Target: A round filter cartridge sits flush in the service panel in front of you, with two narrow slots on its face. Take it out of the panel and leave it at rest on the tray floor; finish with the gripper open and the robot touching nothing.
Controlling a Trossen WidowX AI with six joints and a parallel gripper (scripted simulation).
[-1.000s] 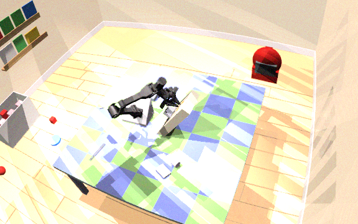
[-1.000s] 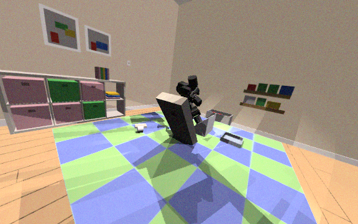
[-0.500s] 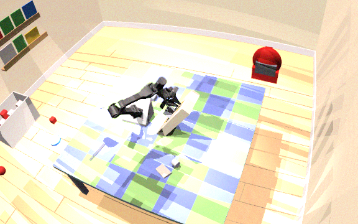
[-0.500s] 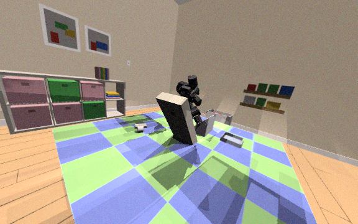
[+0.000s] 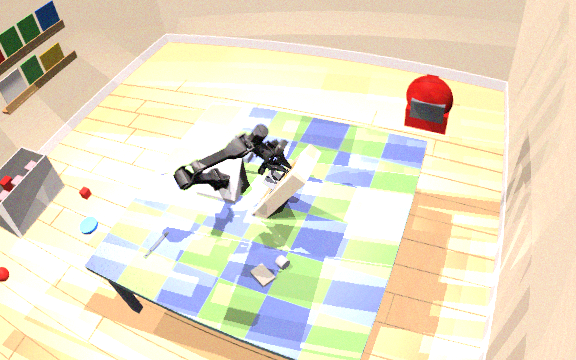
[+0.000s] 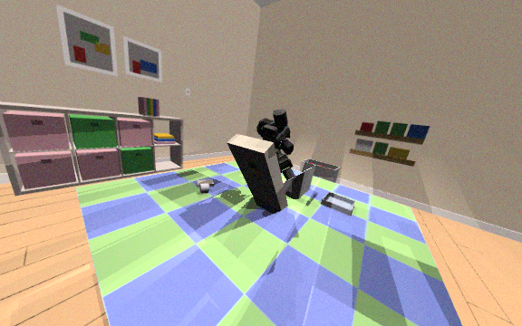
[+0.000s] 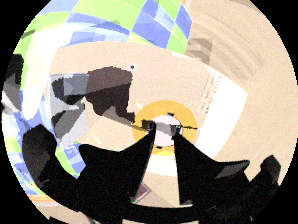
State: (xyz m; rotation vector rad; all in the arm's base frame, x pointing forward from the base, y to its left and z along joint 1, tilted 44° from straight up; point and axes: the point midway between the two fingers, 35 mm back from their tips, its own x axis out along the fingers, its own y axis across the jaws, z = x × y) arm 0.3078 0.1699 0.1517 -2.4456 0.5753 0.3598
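The round filter cartridge is 1 cm ahead of my gripper tip and 1 cm below it. The rest, counted from my gripper tip: service panel (3 cm behind, 9 cm below); dark tray (43 cm behind, 26 cm to the left, 25 cm below).
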